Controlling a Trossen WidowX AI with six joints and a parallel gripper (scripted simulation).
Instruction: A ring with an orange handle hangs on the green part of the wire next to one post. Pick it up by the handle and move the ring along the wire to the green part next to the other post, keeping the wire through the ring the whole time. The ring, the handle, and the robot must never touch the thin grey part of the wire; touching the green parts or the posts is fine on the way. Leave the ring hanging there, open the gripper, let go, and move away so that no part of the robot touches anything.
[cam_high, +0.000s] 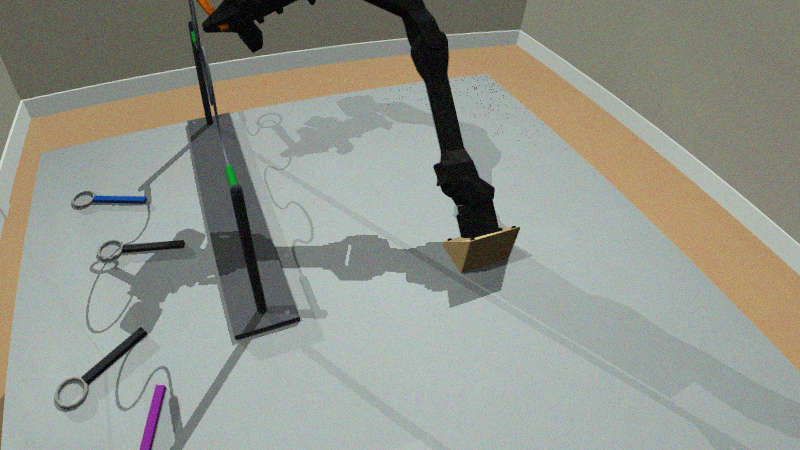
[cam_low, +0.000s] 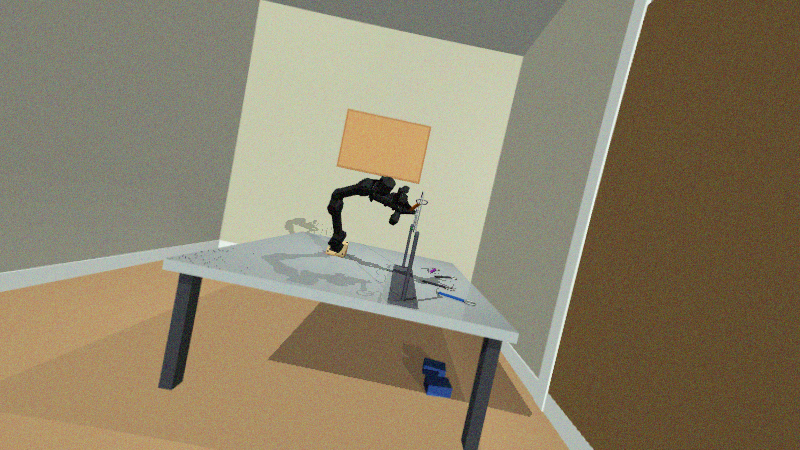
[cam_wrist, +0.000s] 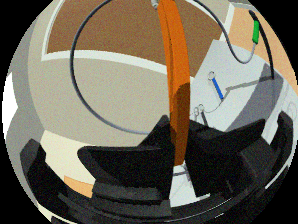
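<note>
The ring with orange handle lies 8 cm to the right of my gripper tip, 4 cm above it and 1 cm ahead of it. Round my gripper tip: blue-handled ring (34 cm below, 28 cm ahead).
</note>
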